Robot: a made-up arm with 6 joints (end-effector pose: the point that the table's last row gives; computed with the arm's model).
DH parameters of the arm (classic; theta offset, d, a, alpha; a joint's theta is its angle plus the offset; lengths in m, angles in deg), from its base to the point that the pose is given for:
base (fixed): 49.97 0 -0.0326 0
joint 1: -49.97 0.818 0.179 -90
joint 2: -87.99 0 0.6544 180
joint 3: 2.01 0.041 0.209 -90
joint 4: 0 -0.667 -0.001 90
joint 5: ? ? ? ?
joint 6: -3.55 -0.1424 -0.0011 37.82
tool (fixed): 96.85 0.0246 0 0
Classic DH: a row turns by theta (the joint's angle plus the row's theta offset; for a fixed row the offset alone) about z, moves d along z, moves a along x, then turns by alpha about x.
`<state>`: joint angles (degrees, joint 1 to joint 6).
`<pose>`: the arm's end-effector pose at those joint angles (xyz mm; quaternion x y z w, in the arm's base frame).
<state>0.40 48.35 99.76 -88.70 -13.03 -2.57</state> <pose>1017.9 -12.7 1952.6 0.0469 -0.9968 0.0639 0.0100</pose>
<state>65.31 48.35 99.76 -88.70 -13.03 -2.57</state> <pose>408.4 921.1 1952.6 -0.5745 0.8160 -0.0593 0.0259</pose>
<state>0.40 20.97 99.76 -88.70 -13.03 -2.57</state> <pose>399.8 -17.0 2221.0 -0.0304 0.9710 -0.0715 0.2263</pose>
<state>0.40 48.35 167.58 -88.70 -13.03 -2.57</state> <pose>132.2 -18.8 1835.9 -0.0033 0.8331 -0.0753 0.5480</pose>
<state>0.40 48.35 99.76 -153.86 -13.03 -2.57</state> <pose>967.1 -3.5 1993.1 -0.4625 0.8417 0.2769 0.0319</pose>
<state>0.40 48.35 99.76 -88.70 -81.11 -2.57</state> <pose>947.0 65.3 1861.6 0.3830 -0.7816 0.4921 0.0161</pose>
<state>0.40 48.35 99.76 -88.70 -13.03 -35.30</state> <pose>1013.9 -5.2 1953.6 0.2638 -0.9567 -0.1109 0.0524</pose>
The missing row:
joint 5: 0 0.024 -0.016 -90
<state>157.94 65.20 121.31 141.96 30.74 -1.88</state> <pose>-1005.5 354.7 1830.5 0.5369 0.5261 0.1351 0.6456</pose>
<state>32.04 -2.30 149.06 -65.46 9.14 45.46</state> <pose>-497.6 -402.0 1691.7 0.3863 0.6496 0.3865 0.5286</pose>
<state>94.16 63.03 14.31 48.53 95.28 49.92</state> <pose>-152.9 1415.6 805.6 0.1147 0.6514 -0.1394 0.7370</pose>
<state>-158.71 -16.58 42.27 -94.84 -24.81 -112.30</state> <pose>-230.6 -148.6 2210.4 0.3922 0.8243 0.2366 0.3327</pose>
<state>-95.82 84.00 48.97 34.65 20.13 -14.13</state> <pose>-245.4 -1631.4 613.1 -0.5289 -0.2006 0.3530 0.7452</pose>
